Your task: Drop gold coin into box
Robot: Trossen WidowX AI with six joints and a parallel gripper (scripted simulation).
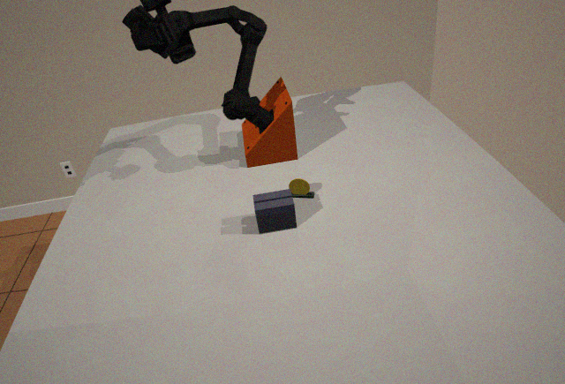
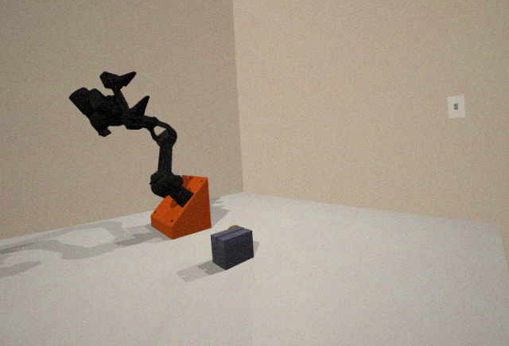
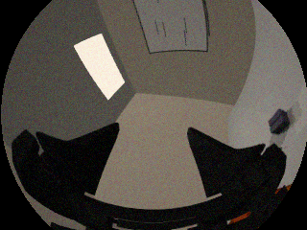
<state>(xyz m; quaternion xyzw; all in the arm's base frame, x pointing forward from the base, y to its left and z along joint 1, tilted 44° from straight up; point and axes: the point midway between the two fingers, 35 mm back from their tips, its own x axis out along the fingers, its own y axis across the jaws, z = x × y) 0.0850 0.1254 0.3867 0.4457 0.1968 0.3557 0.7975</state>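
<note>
The gold coin is 8 cm ahead of my gripper tip, 23 cm to the left of it and 47 cm below it.
</note>
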